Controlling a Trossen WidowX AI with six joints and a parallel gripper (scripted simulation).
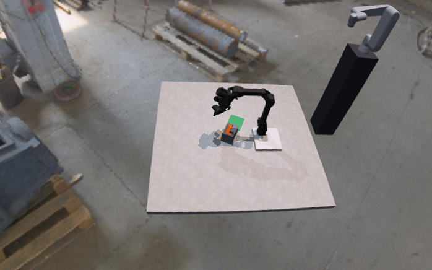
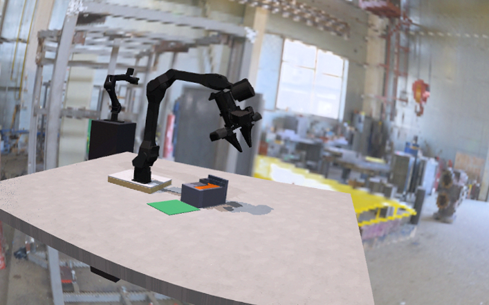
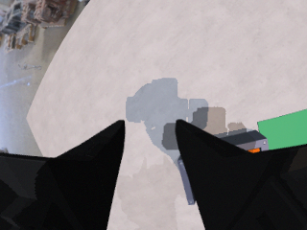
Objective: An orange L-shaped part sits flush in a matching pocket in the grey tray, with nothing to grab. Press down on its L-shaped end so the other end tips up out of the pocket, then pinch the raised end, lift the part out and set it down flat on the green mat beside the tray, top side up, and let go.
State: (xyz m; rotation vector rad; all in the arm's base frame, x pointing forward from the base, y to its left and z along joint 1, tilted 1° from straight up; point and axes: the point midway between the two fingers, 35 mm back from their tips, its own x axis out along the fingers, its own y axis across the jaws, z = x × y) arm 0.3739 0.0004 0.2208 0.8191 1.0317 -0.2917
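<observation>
Right now the orange L-shaped part is 130 mm behind my gripper tip, 20 mm to the left of it and 170 mm below it. Round my gripper tip: green mat 190 mm behind, 130 mm to the right, 230 mm below.
</observation>
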